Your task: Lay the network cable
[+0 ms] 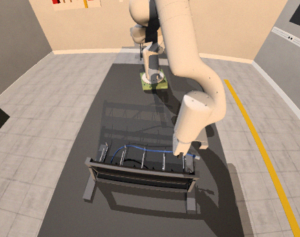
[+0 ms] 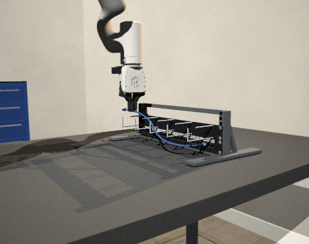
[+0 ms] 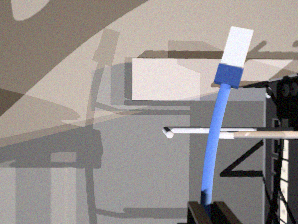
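My gripper is now 10 mm short of the clear plug, 90 mm to the right of it and 20 mm above it. Round my hand: patch-panel rack (110 mm ahead, 140 mm to the right, 70 mm below).
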